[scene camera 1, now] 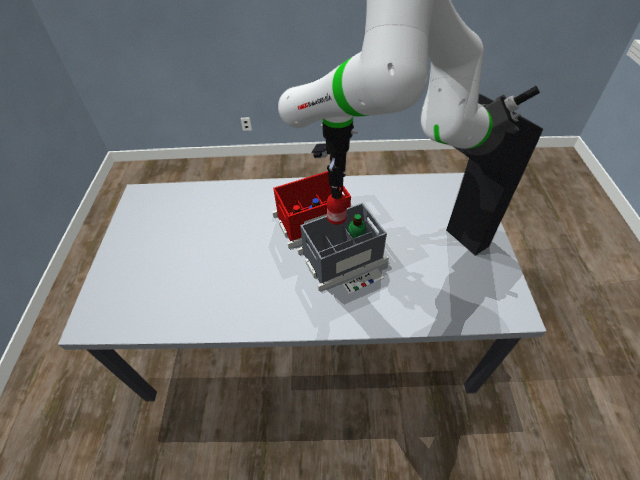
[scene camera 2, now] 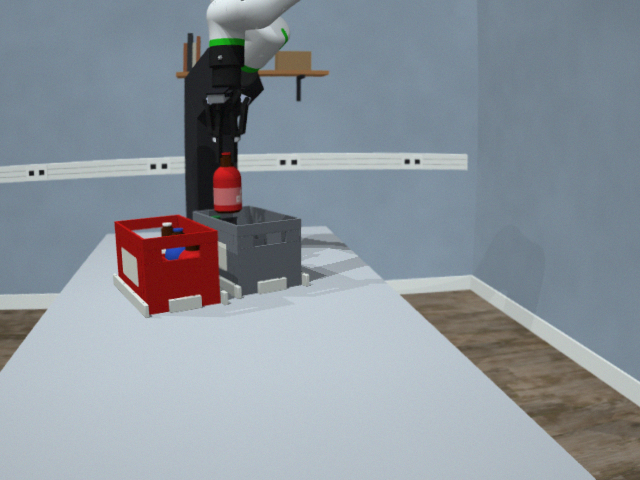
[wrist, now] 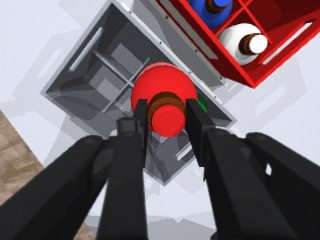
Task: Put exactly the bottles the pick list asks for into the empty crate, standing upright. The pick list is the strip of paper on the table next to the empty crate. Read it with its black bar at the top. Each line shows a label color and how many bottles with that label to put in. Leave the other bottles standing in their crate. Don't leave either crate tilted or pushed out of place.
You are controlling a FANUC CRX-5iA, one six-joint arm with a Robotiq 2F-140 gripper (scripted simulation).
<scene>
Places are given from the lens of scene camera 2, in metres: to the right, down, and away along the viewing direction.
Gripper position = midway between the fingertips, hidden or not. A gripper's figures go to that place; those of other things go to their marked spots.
gripper (scene camera 2: pixel 226 162): -0.24, -0.20, 1.51
red bottle (scene camera 2: pixel 227 189): -0.23, -0.13, 1.49
red crate (scene camera 2: pixel 140 266): -0.41, 0.06, 1.29
grey crate (scene camera 2: pixel 275 252): -0.11, 0.03, 1.48
The marked spots on the red bottle and the red crate are 0.32 m apart.
</scene>
